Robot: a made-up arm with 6 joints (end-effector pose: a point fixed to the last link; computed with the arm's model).
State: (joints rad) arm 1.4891 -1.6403 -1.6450 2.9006 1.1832 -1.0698
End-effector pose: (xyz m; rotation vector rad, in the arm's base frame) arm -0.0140 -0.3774 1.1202 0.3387 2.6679 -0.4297
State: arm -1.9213 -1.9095 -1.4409 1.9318 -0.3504 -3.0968
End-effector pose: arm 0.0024 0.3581 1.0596 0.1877 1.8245 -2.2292
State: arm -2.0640 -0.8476 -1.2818 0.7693 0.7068 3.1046
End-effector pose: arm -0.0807 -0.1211 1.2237 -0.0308 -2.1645 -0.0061
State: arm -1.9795 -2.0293 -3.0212 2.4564 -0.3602 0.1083
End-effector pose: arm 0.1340 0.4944 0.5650 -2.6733 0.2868 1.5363
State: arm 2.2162 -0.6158 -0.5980 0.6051 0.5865 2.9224
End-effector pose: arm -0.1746 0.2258 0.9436 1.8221 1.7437 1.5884
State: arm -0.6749 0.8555 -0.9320 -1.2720 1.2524 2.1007
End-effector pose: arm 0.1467 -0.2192 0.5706 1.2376 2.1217 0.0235
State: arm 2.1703 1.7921 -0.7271 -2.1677 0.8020 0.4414
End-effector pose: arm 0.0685 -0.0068 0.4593 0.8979 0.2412 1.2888
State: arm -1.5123 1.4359 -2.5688 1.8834 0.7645 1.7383
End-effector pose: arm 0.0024 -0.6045 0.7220 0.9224 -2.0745 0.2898
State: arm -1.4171 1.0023 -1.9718 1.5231 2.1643 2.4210
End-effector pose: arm 0.0874 -0.4995 0.7991 -2.6291 1.2947 -0.4253
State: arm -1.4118 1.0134 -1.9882 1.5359 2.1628 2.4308
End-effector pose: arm 0.0900 -0.5009 0.7987 -2.6236 1.2934 -0.4284
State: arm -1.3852 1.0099 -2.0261 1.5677 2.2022 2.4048
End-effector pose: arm 0.1008 -0.4988 0.8143 -2.6420 1.2294 -0.5499
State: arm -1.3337 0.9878 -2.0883 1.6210 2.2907 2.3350
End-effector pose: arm 0.1197 -0.4897 0.8482 -2.6657 1.0737 -0.8128
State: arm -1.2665 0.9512 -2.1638 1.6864 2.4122 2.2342
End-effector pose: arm 0.1404 -0.4720 0.8923 -2.6434 0.8291 -1.1602
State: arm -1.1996 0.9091 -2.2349 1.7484 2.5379 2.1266
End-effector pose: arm 0.1560 -0.4494 0.9341 -2.5499 0.5477 -1.4895
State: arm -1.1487 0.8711 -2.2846 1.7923 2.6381 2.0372
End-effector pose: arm 0.1642 -0.4294 0.9644 -2.4263 0.3124 -1.7194
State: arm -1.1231 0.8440 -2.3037 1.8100 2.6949 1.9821
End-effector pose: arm 0.1664 -0.4178 0.9804 -2.3418 0.1810 -1.8320
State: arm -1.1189 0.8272 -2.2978 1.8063 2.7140 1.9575
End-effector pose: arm 0.1652 -0.4141 0.9857 -2.3167 0.1430 -1.8640
